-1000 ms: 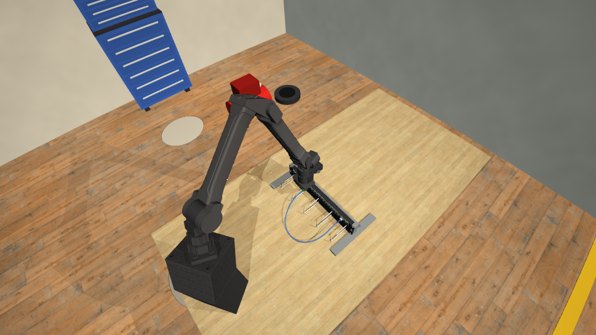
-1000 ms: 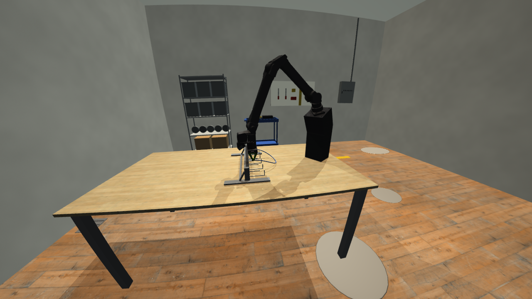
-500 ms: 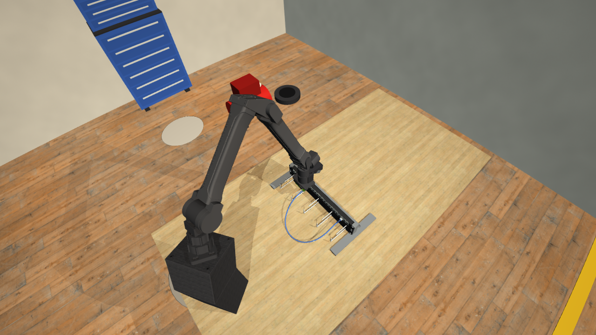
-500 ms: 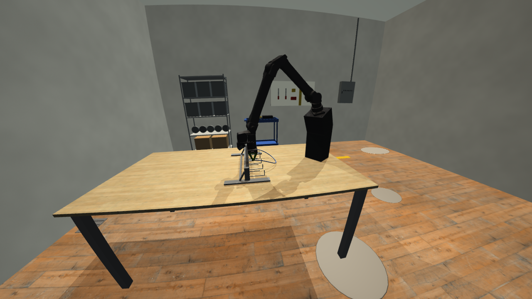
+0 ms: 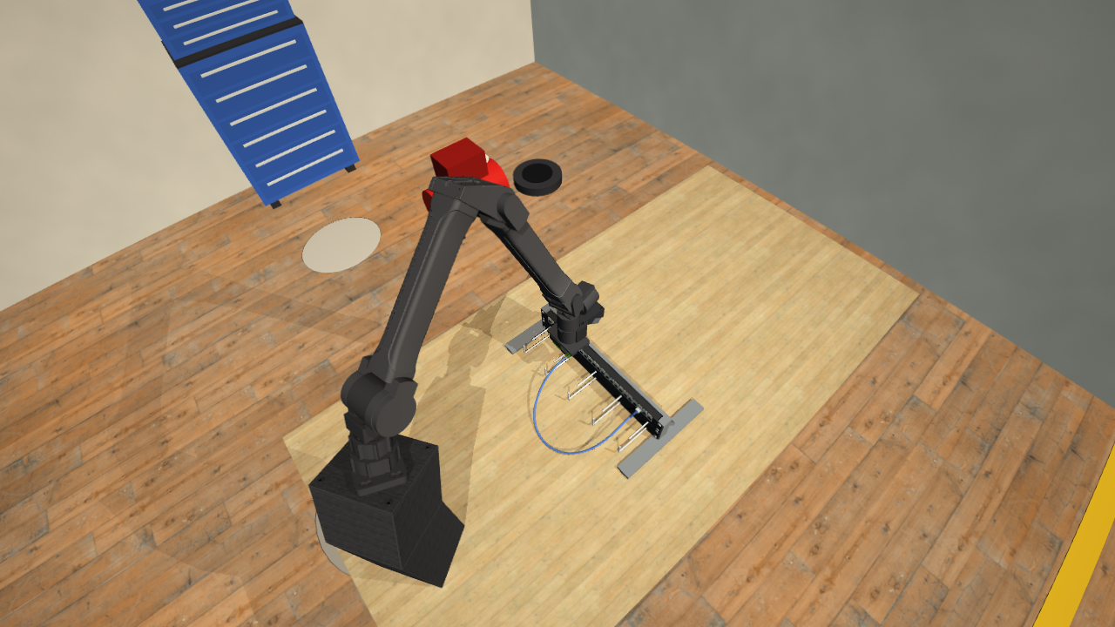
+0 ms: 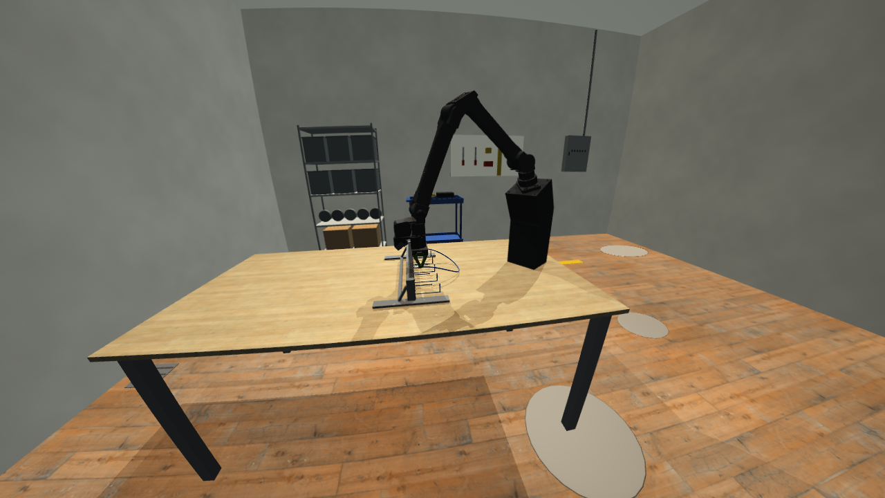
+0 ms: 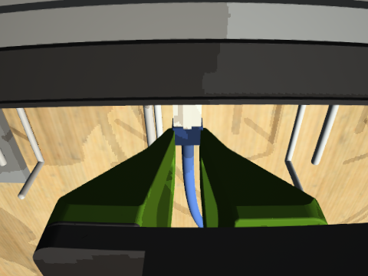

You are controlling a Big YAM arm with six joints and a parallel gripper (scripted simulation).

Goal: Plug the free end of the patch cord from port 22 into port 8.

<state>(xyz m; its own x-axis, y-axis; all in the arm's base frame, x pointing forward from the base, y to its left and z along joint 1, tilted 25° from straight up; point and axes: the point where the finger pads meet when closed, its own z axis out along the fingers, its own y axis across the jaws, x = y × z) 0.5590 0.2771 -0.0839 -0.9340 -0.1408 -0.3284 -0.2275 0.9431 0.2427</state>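
Right now the cord plug is 20 mm ahead of my hand and 10 mm to the left of it.
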